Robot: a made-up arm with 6 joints. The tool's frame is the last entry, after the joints. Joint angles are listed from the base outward. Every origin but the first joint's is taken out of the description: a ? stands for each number. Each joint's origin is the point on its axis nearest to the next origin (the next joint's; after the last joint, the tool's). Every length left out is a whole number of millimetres.
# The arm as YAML. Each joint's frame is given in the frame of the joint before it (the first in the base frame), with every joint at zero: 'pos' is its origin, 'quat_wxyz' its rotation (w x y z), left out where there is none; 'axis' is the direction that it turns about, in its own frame. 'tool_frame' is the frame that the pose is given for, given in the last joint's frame.
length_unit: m
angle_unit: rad
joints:
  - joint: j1
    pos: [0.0, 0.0, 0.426]
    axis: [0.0, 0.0, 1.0]
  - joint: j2
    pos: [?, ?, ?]
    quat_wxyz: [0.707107, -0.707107, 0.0, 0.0]
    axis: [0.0, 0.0, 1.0]
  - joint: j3
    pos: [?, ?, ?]
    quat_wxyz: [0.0, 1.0, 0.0, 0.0]
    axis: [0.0, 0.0, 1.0]
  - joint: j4
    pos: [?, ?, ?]
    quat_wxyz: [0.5, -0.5, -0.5, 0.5]
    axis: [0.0, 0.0, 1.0]
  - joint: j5
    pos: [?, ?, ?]
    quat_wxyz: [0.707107, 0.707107, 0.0, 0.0]
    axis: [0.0, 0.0, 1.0]
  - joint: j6
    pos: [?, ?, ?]
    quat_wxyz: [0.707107, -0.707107, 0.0, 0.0]
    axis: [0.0, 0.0, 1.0]
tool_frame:
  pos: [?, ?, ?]
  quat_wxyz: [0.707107, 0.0, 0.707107, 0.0]
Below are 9 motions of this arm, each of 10 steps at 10 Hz.
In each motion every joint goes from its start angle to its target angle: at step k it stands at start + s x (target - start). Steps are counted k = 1, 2, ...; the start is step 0. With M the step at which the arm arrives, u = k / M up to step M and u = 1 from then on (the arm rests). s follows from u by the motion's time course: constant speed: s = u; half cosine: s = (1 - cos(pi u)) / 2; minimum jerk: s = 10 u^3 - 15 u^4 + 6 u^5.
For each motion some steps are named. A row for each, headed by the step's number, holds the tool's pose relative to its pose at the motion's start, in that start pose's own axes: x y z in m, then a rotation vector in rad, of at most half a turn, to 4 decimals.
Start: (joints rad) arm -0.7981 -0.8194 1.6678 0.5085 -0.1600 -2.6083
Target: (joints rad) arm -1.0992 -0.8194 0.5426 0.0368 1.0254 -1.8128
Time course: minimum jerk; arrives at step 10
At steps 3, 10:
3: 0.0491 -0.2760 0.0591 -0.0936 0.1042 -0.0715
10: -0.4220 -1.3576 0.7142 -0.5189 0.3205 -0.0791

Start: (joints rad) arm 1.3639 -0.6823 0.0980 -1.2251 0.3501 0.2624
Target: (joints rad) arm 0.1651 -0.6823 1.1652 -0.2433 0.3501 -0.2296
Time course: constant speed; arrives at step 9
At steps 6, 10:
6: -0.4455 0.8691 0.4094 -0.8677 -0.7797 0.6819
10: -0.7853 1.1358 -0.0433 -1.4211 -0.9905 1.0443

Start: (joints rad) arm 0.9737 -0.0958 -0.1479 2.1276 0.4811 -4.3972
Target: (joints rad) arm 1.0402 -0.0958 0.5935 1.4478 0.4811 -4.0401
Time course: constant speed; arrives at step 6
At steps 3, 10:
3: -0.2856 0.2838 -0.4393 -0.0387 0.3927 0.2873
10: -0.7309 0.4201 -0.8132 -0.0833 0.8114 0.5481

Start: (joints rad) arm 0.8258 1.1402 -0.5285 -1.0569 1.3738 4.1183
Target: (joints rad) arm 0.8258 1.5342 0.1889 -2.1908 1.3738 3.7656
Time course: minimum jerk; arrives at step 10
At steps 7, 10:
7: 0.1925 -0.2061 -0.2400 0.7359 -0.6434 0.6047
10: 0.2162 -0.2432 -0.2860 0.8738 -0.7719 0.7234

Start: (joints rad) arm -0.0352 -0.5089 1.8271 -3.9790 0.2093 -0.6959
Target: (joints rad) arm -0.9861 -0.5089 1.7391 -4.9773 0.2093 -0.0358
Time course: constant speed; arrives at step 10
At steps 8, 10:
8: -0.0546 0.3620 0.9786 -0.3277 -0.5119 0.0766
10: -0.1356 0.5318 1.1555 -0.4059 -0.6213 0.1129

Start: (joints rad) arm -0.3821 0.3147 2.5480 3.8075 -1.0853 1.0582
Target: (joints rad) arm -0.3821 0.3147 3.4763 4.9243 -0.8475 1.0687
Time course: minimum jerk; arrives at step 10
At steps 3, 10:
3: 0.1255 0.1759 0.0413 -0.1807 0.1298 0.0092
10: 0.3767 1.2425 0.0233 -1.3453 0.3500 -0.0431

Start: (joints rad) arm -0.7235 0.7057 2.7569 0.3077 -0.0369 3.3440
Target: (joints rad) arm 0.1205 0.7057 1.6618 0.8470 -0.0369 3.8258
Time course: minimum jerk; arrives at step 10
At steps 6, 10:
6: -0.1733 -0.8234 0.7282 -0.0909 -0.5116 -0.5093
10: -0.4201 -1.3511 0.5960 -0.0716 -0.4632 -0.8873

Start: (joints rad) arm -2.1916 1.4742 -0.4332 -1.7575 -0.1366 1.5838
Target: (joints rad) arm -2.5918 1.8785 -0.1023 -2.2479 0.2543 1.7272
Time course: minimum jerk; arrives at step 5
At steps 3, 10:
3: 0.1516 -0.1397 -0.0355 0.4933 0.0903 -0.1785
10: 0.2260 -0.1798 -0.0828 0.7129 0.2006 -0.2423

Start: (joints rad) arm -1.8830 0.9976 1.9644 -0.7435 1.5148 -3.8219
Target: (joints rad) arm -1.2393 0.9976 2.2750 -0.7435 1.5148 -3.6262
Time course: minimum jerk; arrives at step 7
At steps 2, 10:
2: -0.0237 -0.1013 0.0647 0.0440 0.0444 0.0591
10: 0.0650 -0.6711 0.2484 0.2506 0.3311 0.4468

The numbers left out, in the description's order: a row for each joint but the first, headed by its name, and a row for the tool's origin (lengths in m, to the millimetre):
j2: 0.108 0.0 0.0
j3: 0.0 -0.587 0.0
j4: 1.459 0.241 0.0
j5: 0.0 0.0 0.0
j6: 0.0 -0.105 0.0
tool: 0.0 0.0 0.0

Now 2 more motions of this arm.
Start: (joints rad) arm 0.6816 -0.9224 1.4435 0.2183 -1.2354 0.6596
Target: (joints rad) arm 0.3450 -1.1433 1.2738 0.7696 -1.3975 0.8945
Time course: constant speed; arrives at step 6
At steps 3, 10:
3: -0.1516 0.1580 0.1431 -0.3312 0.2369 -0.2509
10: -0.2984 0.3579 0.2668 -0.6113 0.4887 -0.5141

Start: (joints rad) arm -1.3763 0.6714 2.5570 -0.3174 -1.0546 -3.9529
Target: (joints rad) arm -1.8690 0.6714 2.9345 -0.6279 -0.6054 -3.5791
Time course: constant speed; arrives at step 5
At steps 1, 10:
1: -0.0935 -0.0738 0.0171 -0.1397 0.1032 -0.1078
10: -0.4170 -0.3404 0.3067 -0.7311 0.4493 -0.5285

